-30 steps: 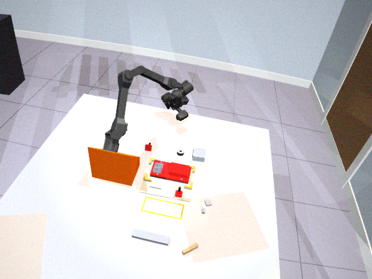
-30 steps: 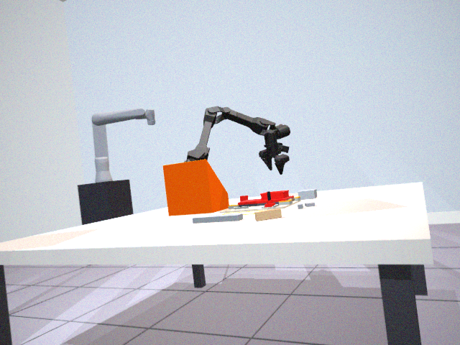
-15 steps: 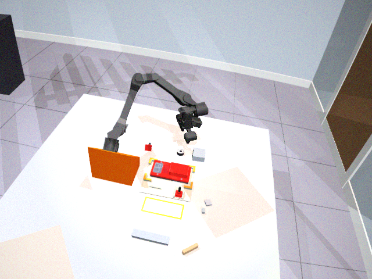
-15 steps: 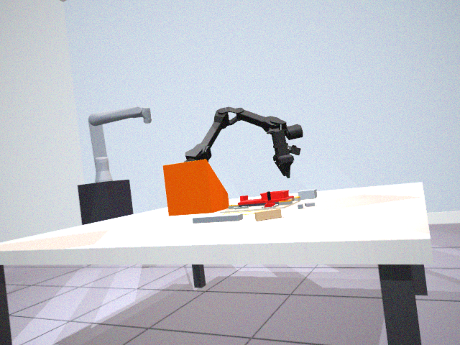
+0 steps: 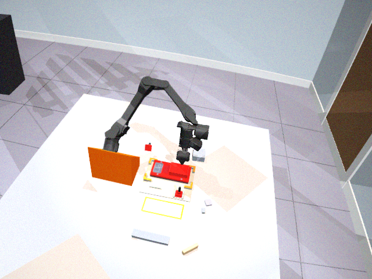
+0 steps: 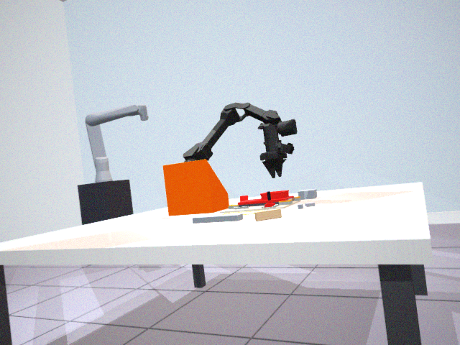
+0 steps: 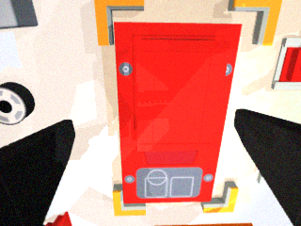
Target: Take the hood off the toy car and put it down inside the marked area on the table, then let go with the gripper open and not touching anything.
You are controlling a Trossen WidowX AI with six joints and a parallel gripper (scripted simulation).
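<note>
Now: the hood 10 mm behind my gripper tip, 20 mm to the right of it and 60 mm below it. The rest, counted from my gripper tip: grey bar (90 mm behind, 410 mm to the right, 100 mm below); then wooden block (90 mm ahead, 440 mm to the right, 90 mm below); then grey block (90 mm ahead, 130 mm to the left, 90 mm below).
</note>
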